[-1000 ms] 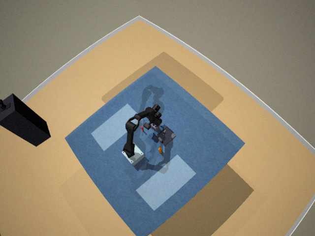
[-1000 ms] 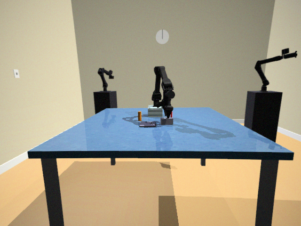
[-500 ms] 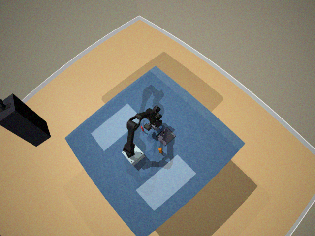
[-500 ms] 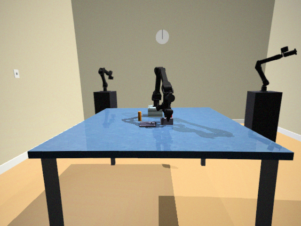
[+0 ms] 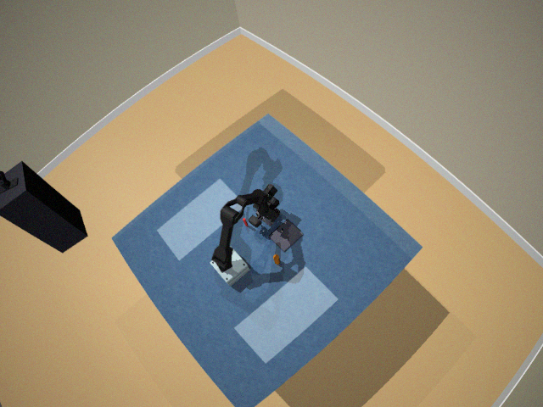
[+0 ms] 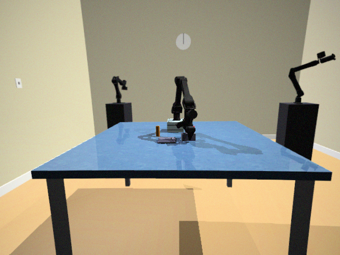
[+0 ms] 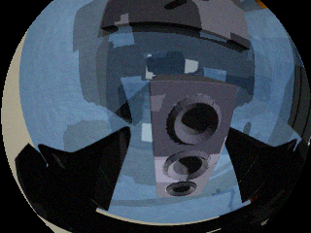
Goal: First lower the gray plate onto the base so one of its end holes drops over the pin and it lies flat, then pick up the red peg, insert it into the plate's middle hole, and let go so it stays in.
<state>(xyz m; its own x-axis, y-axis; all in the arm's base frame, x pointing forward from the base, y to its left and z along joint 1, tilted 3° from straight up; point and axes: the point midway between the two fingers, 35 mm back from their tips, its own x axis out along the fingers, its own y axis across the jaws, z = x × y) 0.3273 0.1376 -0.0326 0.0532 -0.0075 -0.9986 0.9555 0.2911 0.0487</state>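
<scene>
Right now the gray plate is 3 cm above my gripper tip. Also, from my gripper tip: red peg (11 cm behind, 3 cm to the left, 3 cm above); then orange cylinder (8 cm behind, 25 cm to the right, 3 cm above); then base (3 cm ahead, 13 cm to the right).
</scene>
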